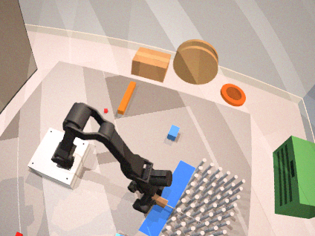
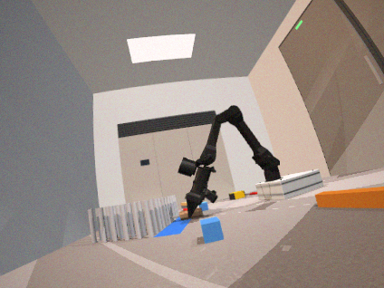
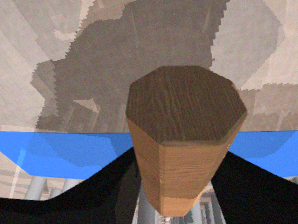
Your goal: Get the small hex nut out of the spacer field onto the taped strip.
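The blue taped strip lies 5 cm ahead of my gripper tip, 2 cm to the left of it and 1 cm below it. From my gripper tip the other things lie so: red cube: 41 cm to the left, 32 cm behind; then orange bar: 52 cm to the left, 23 cm behind.
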